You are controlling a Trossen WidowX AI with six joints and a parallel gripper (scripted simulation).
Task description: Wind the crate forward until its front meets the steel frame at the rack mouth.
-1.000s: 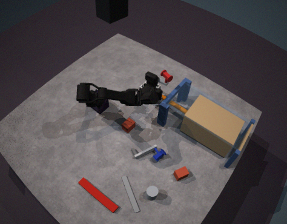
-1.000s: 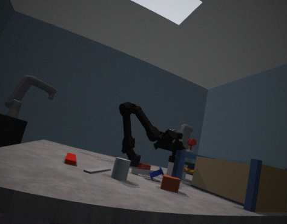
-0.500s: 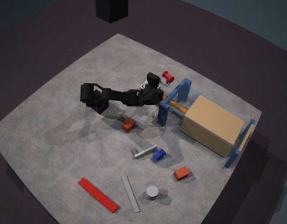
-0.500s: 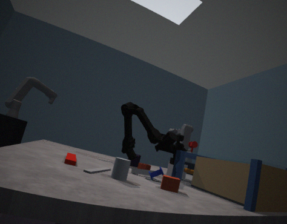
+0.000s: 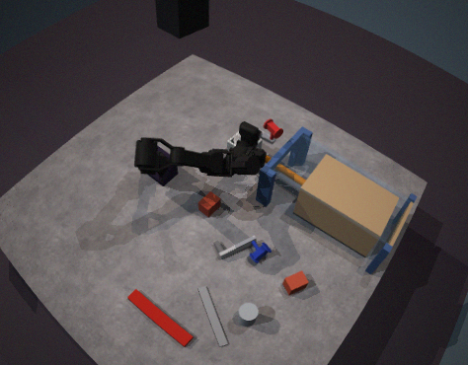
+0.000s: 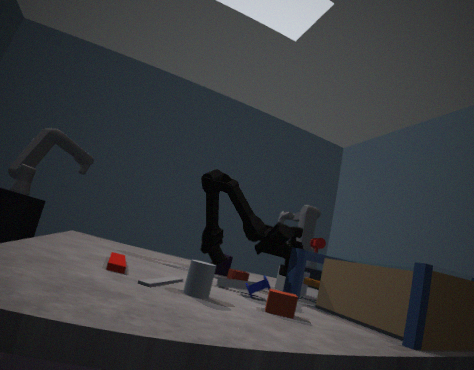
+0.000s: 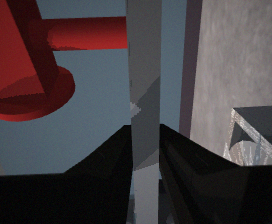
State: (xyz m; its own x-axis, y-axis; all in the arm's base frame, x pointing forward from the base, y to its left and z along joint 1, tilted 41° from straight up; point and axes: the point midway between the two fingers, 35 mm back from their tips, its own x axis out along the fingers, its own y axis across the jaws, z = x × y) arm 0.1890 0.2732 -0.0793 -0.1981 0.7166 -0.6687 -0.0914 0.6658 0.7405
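My gripper tip is 12 cm above the grey winch, 6 cm past it and 3 cm to the left of it. Also, from my gripper tip: blue t-shaped piece (28 cm to the right, 27 cm ahead, 12 cm below); winch handle with red knob (1 cm ahead, 1 cm above); grey strip (53 cm to the right, 32 cm ahead, 15 cm below).
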